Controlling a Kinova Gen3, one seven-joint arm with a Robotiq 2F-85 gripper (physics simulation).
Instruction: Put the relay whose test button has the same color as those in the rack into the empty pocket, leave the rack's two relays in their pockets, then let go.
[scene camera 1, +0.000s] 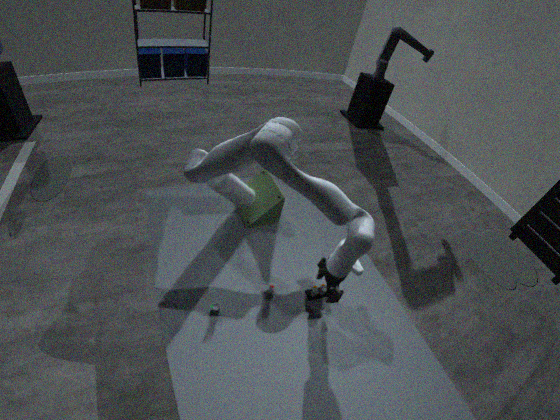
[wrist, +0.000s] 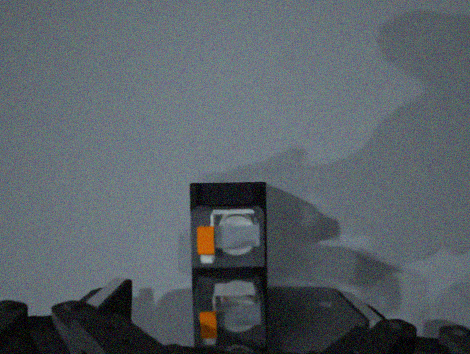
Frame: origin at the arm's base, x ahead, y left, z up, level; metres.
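Seen in the pictures: gripper, fingertip midpoint: (scene camera 1: 322, 289) (wrist: 231, 309); arm's base, origin of the base link: (scene camera 1: 246, 198).
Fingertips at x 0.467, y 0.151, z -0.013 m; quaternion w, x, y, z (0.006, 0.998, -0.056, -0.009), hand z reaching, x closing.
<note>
Pixels of each thing's top centre, then the offset from my fingertips to it. "spot": a spot on its surface instead.
- dark rack, surface spot: (wrist: 227, 193) spot: 0.049 m left, 0.000 m ahead, 0.008 m down
- relay with a red button, middle of its top: (scene camera 1: 270, 287) 0.179 m right, 0.047 m back, 0.012 m up
- relay with a green button, middle of its top: (scene camera 1: 214, 306) 0.368 m right, 0.022 m back, 0.012 m up
The dark rack (scene camera 1: 314, 310) (wrist: 227, 193) stands upright on the pale surface, under my gripper. In the wrist view two relays with orange test buttons sit in it: one relay (wrist: 236, 235) in the far pocket and one relay (wrist: 237, 311) in the pocket nearer the fingers. The rest of the rack is cut off at the bottom edge. My gripper (scene camera 1: 322, 293) (wrist: 231, 309) is open, its fingers wide apart on either side of the nearer relay, touching neither side. A relay with a red button (scene camera 1: 270, 294) stands left of the rack. A relay with a green button (scene camera 1: 214, 311) stands farther left.
The arm rises from a green base block (scene camera 1: 265, 200) behind the relays. A shelf rack (scene camera 1: 136, 40) with blue bins stands at the back. Another dark arm on a pedestal (scene camera 1: 370, 100) is at the back right. A dark slatted object (scene camera 1: 542, 232) is at the right edge.
</note>
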